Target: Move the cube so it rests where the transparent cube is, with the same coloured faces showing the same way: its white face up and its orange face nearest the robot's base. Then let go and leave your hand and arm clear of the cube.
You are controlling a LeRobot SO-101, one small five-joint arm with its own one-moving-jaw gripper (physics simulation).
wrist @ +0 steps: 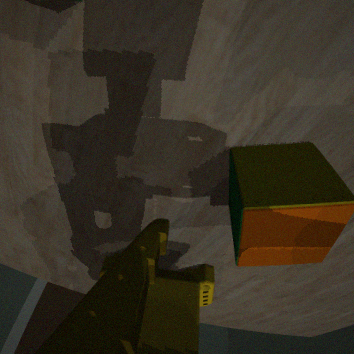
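Seen in the pictures: end effector, tool point: (167, 232); arm's base, origin of the base link: (168, 267).
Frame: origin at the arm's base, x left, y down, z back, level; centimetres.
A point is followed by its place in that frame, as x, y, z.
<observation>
The cube (295, 177) @(0.5, -2.6, -14.2) rests on the wood-grained surface at the right of the wrist view. Its upward face is dark yellow, the face toward the bottom of the view is orange, and a narrow green side shows at its left. Its white face does not show. My gripper (184, 250) @(4.2, -4.5, -11.2) is open and empty at the lower middle, with its jaws to the left of the cube and apart from it. The transparent cube cannot be made out in this view.
The wood-grained surface (280, 295) @(-13.6, 0.0, -0.1) ends in a curved edge near the bottom. Dark arm shadows cover its left and middle. A small dark shape (56, 4) with a bit of green edge is cut off at the top left; what it is cannot be told.
</observation>
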